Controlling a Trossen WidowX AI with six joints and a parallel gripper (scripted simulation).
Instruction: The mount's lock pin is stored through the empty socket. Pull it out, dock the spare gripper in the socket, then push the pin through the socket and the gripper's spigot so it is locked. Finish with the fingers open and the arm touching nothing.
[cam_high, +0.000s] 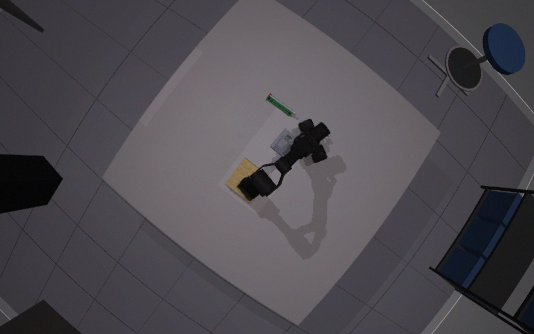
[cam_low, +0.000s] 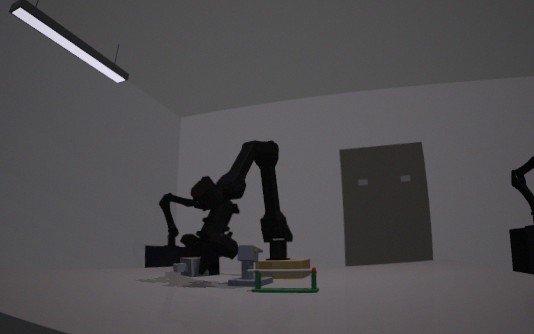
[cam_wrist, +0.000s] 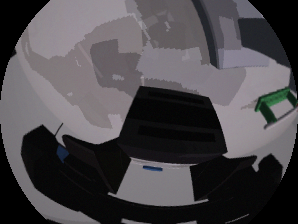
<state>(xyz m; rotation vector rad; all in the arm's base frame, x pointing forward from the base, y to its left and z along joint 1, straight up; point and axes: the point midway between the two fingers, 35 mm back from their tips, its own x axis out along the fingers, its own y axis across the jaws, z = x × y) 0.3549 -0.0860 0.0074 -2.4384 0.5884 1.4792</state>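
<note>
Right now my gripper tip is 10 cm past the grey mount, 11 cm to the right of it and 2 cm below it. Also, from my gripper tip: spare gripper 2 cm above; then green rack 1 cm ahead, 24 cm to the left, 1 cm below.
</note>
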